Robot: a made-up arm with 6 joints.
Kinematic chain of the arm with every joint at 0, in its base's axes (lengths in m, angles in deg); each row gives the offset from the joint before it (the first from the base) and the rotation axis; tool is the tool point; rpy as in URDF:
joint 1: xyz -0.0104 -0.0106 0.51 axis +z
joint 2: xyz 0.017 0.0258 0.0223 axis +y
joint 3: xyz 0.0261 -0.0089 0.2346 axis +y
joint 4: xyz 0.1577 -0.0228 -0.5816 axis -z
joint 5: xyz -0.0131 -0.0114 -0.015 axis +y
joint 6: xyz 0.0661 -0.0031 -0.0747 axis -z
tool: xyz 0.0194 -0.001 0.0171 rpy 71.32 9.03 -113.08
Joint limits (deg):
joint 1: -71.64..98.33
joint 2: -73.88..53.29
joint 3: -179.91..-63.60
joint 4: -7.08..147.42
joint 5: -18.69..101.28
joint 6: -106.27..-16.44
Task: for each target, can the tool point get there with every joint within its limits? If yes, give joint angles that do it. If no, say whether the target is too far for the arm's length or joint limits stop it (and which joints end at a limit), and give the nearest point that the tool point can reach.
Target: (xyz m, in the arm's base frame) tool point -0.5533 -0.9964 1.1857
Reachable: no: too far | nearest point -0.4027 -0.7230 1.0072 | short by 0.360 m
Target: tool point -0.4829 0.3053 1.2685
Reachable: yes | joints -34.85 -56.78 -143.53 15.67 35.45 -51.05
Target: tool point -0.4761 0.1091 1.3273
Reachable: yes | joints -13.92 -46.82 -149.46 66.89 48.08 -80.44
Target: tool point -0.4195 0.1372 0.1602
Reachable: no: joint limits stop it (at a limit: joint 1, joint 2, joint 3, joint 5, joint 6) | nearest point -0.1365 0.4224 0.0364 | short by 0.420 m
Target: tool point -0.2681 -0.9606 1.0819
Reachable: no: too far | nearest point -0.2255 -0.8035 0.9925 | short by 0.186 m
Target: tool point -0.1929 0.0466 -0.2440
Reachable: no: joint limits stop it (at a limit: joint 1, joint 2, joint 3, joint 5, joint 6) | nearest point -0.0962 0.3973 0.0075 | short by 0.442 m
